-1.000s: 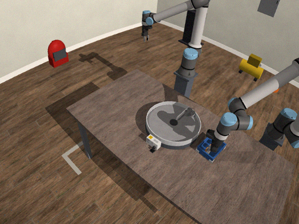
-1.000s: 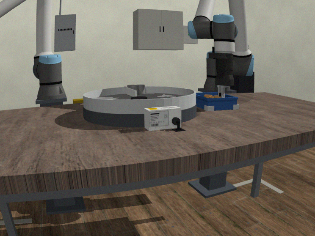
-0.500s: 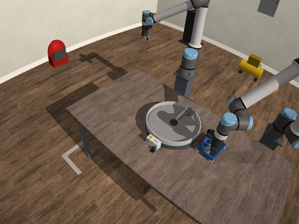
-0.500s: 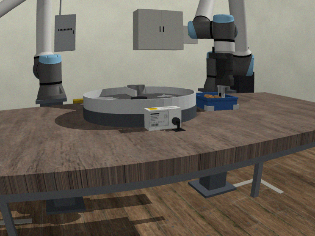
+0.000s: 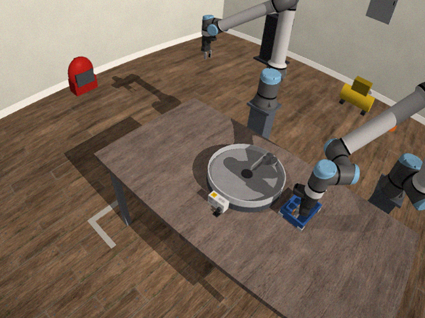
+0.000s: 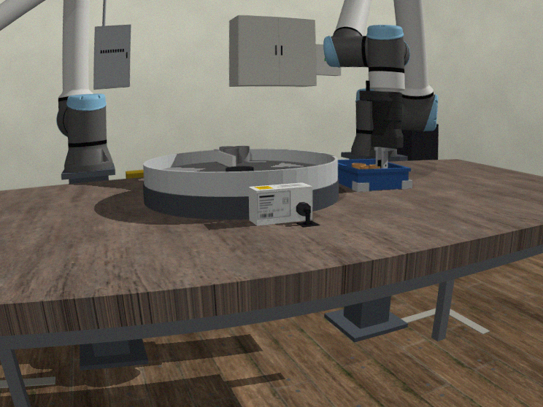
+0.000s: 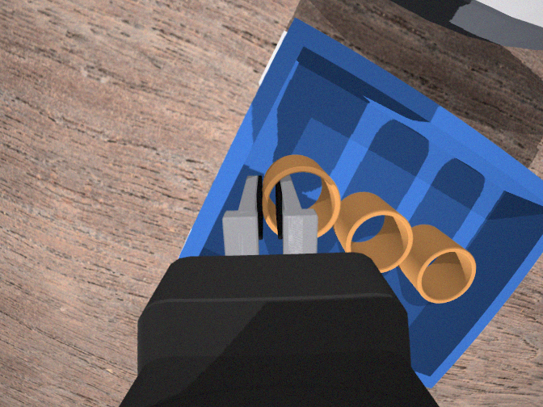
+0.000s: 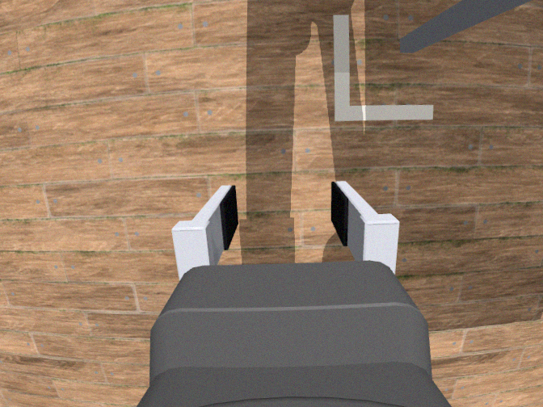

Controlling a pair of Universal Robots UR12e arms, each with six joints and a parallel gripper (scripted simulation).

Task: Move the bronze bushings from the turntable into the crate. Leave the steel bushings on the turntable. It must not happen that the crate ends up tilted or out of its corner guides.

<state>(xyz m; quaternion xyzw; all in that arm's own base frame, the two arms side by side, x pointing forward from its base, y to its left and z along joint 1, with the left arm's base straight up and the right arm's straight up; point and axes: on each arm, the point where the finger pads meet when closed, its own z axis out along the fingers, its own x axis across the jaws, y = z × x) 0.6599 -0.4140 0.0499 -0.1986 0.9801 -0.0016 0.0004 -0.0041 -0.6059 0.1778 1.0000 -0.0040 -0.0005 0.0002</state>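
Note:
Right now the blue crate is 70 mm behind my left hand, 10 mm to the right of it and 30 mm below it. From my left hand the other things lie so: turntable (340 mm to the right).

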